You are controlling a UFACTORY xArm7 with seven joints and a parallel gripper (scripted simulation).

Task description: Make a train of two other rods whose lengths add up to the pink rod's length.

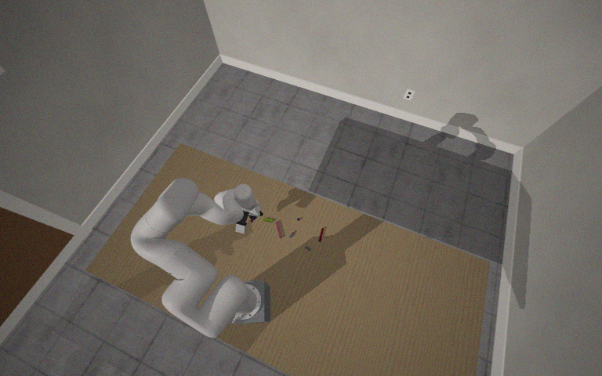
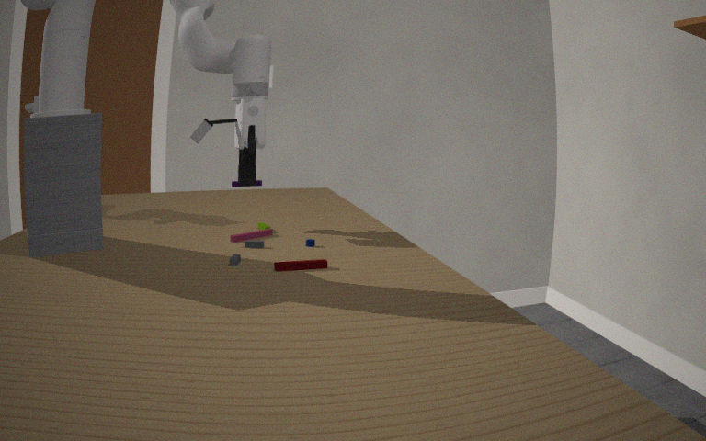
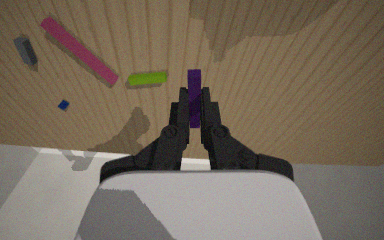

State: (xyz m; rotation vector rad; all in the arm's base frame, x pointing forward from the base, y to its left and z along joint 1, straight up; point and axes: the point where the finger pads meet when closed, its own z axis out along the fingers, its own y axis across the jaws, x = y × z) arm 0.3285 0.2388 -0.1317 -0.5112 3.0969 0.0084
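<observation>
Right now my hand is 4 cm short of the grey rod, 20 cm to the left of it and 9 cm above it. Round my hand: purple rod: 2 cm below; lime rod: 4 cm ahead, 5 cm to the right, 9 cm below; pink rod: 3 cm ahead, 13 cm to the right, 9 cm below.
</observation>
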